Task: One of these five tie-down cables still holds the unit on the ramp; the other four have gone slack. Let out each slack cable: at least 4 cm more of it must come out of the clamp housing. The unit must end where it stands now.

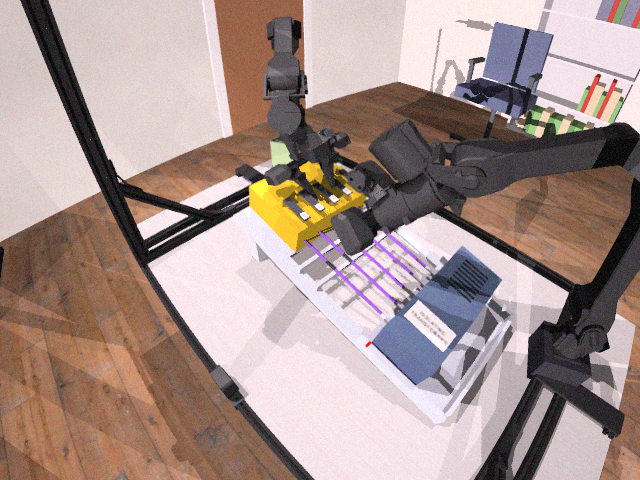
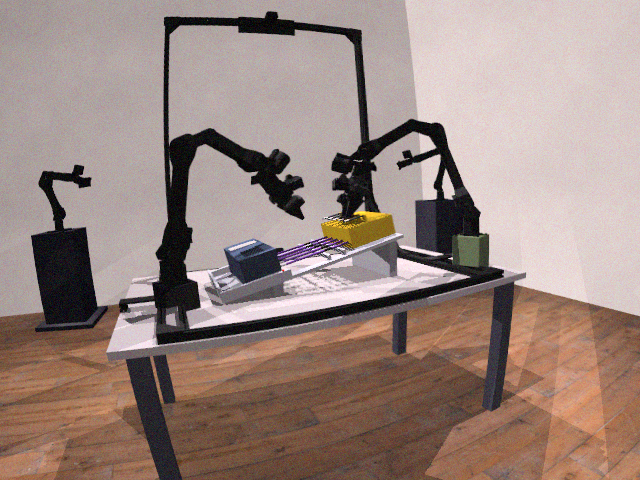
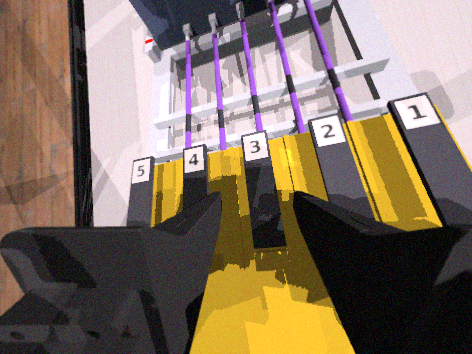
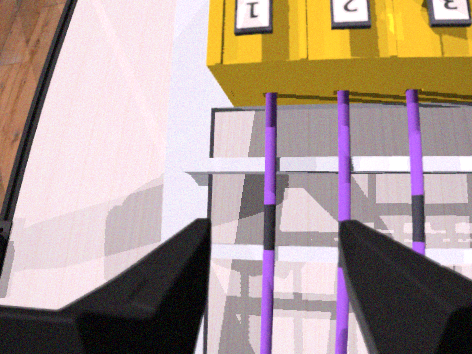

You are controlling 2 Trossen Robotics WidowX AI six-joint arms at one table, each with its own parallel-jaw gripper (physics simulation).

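Observation:
The blue unit (image 1: 439, 315) (image 2: 251, 260) (image 3: 170, 20) rests low on the pale ramp (image 1: 336, 315) (image 2: 356, 251), beside a red mark (image 1: 368, 344) (image 3: 149, 41). Five purple cables run to the yellow clamp housing (image 1: 273, 217) (image 2: 372, 229) (image 3: 250, 315) (image 4: 350, 75); their black bands lie at differing distances from it. All look nearly straight; slackness cannot be told. My left gripper (image 1: 317, 188) (image 2: 347, 214) (image 3: 257, 198) is open over the housing, fingers either side of dark lever 3 (image 3: 260, 185), apart from it. My right gripper (image 4: 275, 233) is open and empty above the ramp, cable 1 (image 4: 270, 185) showing between its fingertips.
Levers 1 (image 3: 425, 145), 2 (image 3: 340, 165), 4 (image 3: 195, 180) and 5 (image 3: 140, 200) flank lever 3. Pale crossbars (image 4: 310, 164) span the ramp under the cables. A green box (image 2: 470, 250) stands by the left arm's base. The right arm reaches over the ramp close to the left gripper.

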